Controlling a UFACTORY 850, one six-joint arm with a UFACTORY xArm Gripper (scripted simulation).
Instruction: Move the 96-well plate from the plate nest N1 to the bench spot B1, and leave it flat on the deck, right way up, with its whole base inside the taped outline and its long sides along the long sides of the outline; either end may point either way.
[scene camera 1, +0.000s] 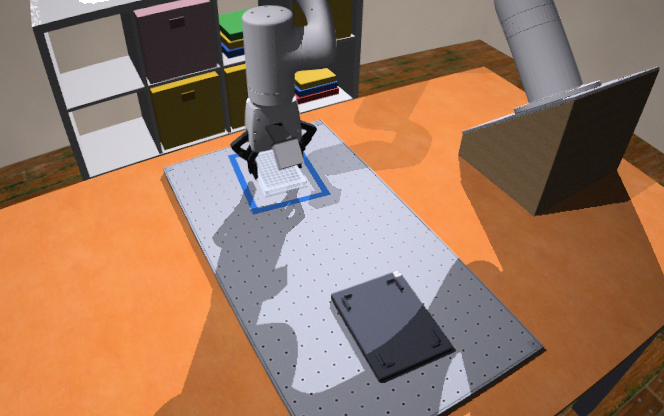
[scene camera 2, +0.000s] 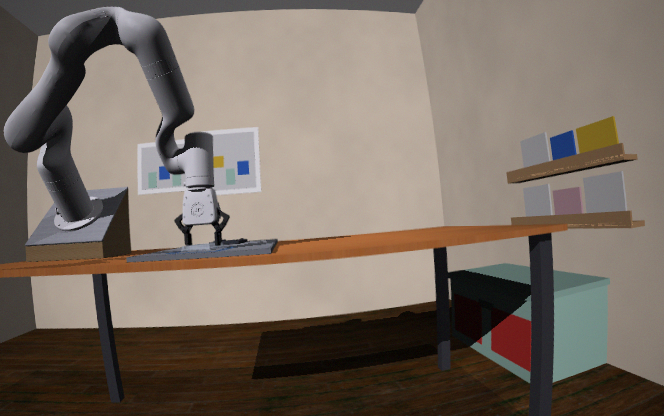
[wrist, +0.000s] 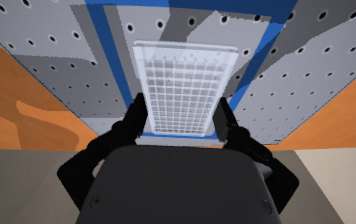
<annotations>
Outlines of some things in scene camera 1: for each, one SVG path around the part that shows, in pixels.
The gripper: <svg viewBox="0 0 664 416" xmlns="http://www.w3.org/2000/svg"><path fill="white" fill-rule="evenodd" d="M296 96L290 102L279 106L261 106L253 103L249 98L247 99L245 108L246 131L231 142L230 146L239 157L248 161L249 174L253 174L254 179L258 179L258 167L255 159L260 152L273 150L278 170L296 165L299 169L302 168L302 163L304 163L303 151L305 151L306 146L312 140L317 128L314 124L300 119ZM249 142L250 144L246 150L241 148L241 146L244 143Z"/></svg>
A 96-well plate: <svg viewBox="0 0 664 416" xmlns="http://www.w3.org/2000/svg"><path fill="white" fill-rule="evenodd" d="M256 157L259 173L257 181L265 198L308 187L307 181L297 165L278 170L272 150L262 152Z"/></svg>
</annotations>
